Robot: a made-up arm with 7 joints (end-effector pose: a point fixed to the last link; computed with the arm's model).
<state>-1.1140 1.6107 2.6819 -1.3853 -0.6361 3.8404 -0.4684</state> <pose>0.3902 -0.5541 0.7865 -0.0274 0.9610 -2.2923</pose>
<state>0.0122 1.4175 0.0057 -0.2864 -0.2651 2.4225 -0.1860</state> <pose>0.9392 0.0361 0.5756 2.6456 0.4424 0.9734</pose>
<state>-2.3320 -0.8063 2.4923 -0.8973 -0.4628 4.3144 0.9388</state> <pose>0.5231 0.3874 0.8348 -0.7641 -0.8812 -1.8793</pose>
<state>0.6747 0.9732 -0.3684 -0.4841 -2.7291 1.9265 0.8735</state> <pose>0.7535 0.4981 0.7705 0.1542 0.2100 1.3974</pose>
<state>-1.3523 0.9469 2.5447 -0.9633 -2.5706 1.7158 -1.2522</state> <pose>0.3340 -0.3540 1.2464 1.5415 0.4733 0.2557</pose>
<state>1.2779 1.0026 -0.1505 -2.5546 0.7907 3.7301 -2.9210</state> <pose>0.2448 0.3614 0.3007 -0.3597 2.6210 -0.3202</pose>
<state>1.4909 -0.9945 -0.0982 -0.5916 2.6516 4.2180 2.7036</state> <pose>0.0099 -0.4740 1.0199 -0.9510 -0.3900 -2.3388</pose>
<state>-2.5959 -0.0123 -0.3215 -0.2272 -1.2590 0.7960 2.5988</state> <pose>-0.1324 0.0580 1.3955 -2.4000 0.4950 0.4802</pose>
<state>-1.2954 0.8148 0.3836 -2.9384 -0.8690 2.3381 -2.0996</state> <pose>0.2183 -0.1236 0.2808 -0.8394 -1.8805 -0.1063</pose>
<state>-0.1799 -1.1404 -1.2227 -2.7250 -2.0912 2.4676 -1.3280</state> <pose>0.0052 -0.2563 0.6476 1.6733 1.3499 -0.4237</pose>
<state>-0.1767 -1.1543 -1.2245 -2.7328 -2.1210 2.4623 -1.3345</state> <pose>0.0055 -0.2523 0.6434 1.6430 1.3614 -0.4392</pose>
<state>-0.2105 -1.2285 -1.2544 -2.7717 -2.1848 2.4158 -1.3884</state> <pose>-0.0075 -0.2416 0.6242 1.6218 1.3669 -0.4942</pose>
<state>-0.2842 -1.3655 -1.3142 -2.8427 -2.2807 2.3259 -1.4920</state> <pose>-0.0271 -0.2214 0.5918 1.6099 1.3607 -0.5875</pose>
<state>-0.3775 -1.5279 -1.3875 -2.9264 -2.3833 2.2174 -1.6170</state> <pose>-0.0393 -0.1955 0.5595 1.6041 1.3399 -0.6931</pose>
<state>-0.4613 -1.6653 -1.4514 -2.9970 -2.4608 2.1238 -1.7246</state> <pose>-0.0415 -0.1733 0.5385 1.6064 1.3115 -0.7792</pose>
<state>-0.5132 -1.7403 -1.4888 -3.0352 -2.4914 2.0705 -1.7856</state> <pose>-0.0413 -0.1619 0.5299 1.6205 1.2926 -0.8193</pose>
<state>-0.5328 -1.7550 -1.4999 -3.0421 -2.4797 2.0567 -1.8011</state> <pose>-0.0432 -0.1605 0.5285 1.6451 1.2894 -0.8147</pose>
